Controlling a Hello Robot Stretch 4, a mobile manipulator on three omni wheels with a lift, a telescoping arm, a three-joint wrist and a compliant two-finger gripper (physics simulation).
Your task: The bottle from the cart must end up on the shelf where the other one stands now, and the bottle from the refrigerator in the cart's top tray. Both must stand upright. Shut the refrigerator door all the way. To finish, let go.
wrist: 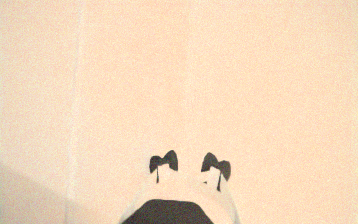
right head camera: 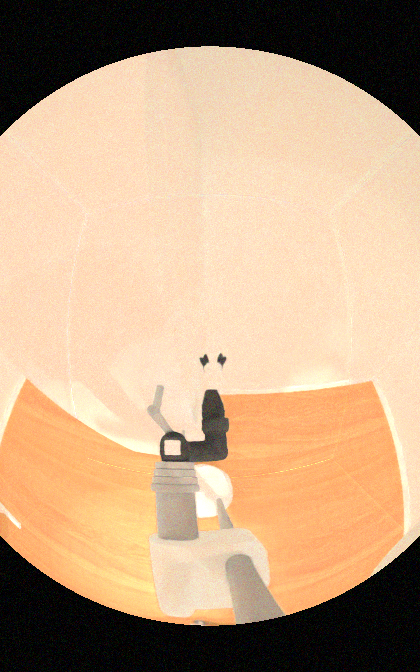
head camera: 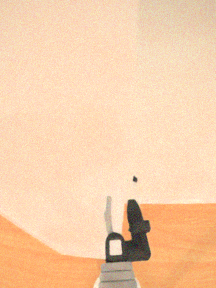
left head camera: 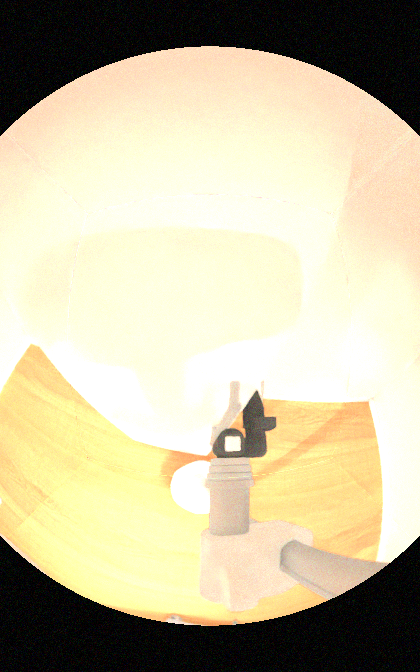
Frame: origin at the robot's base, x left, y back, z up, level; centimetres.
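Seen in the pictures: gripper, between the fingertips: [wrist: 190, 163] [head camera: 129, 176].
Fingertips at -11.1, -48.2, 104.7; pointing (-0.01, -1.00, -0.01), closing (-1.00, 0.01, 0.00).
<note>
Pixels of each thing's top centre, then the offset from my fingertips to it, as dx, dy, dz. "spot": a spot on its surface instead. Level surfaces: height alone.
- grey handle, a spot on its surface: [head camera: 108, 215] spot: +11.9, +27.8, +21.1
- Wood floor, height of its surface: dz -107.4
- faint vertical seam, a spot on its surface: [wrist: 75, 120] spot: +6.3, +16.0, +5.3
A pale, washed-out refrigerator surface [head camera: 50, 220] [left head camera: 125, 400] [right head camera: 115, 425] fills much of the left side; its outlines are faint. A grey handle [head camera: 108, 215] [left head camera: 234, 397] [right head camera: 157, 398] shows on it, just left of my gripper [head camera: 128, 179] [right head camera: 213, 359] [wrist: 190, 164]. The gripper's dark fingertips stand apart with no object seen between them, and the handle is not between them. In the head view one fingertip shows and the other is hidden; in the left head view the pale surface seems to hide both. Whether the fingers touch the surface I cannot tell. No bottle, shelf or cart shows.
Wood floor [head camera: 175, 240] [left head camera: 320, 440] [right head camera: 310, 430] lies right of and below the gripper, up to a pale wall with a white skirting [right head camera: 300, 389]. A white round part [left head camera: 190, 487] [right head camera: 216, 490] shows beside the wrist. A faint vertical seam [wrist: 75, 120] runs left of the fingers.
</note>
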